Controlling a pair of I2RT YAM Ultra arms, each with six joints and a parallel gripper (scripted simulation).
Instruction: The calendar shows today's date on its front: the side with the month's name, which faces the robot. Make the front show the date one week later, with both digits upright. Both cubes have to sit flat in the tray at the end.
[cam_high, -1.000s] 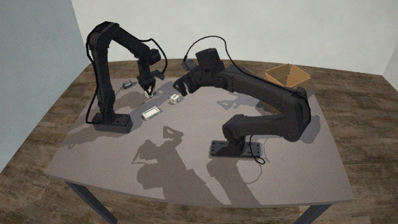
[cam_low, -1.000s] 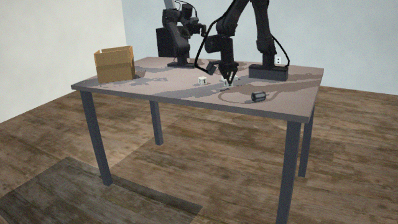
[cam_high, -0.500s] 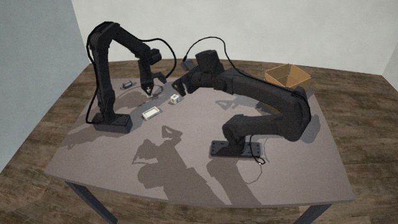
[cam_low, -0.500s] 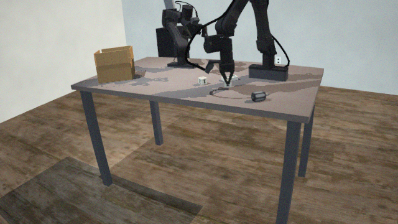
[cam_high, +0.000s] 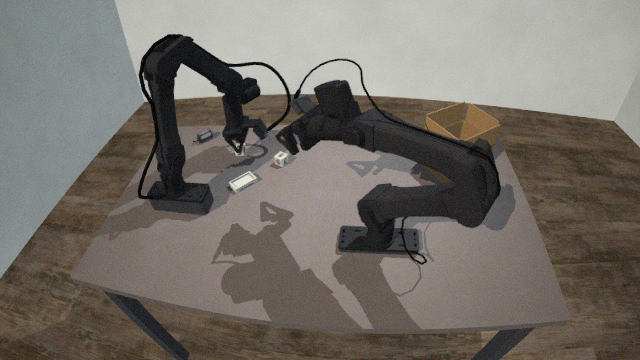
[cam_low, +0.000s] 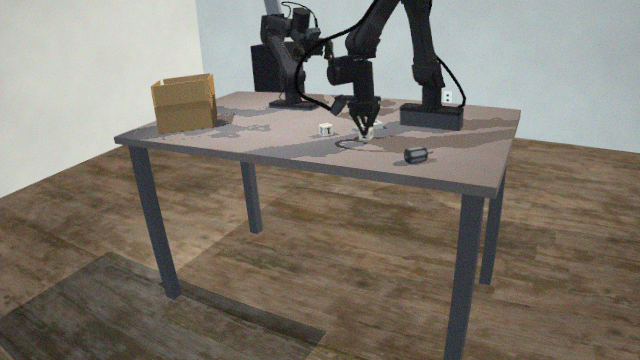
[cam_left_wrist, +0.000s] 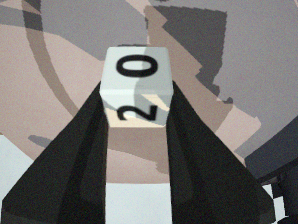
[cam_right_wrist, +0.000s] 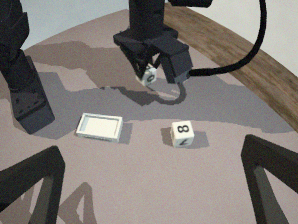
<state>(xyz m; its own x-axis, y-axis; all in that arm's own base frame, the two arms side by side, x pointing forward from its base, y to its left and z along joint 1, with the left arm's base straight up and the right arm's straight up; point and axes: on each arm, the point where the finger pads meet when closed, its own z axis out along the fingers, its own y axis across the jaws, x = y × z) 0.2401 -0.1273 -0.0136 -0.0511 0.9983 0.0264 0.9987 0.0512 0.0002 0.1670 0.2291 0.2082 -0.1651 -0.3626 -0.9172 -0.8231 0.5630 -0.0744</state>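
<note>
The white calendar tray is 13 cm behind my left hand, 7 cm to the right of it and 3 cm below it. The rest, counted from my left hand: cardboard box: 70 cm to the right, 11 cm ahead, 4 cm above.
</note>
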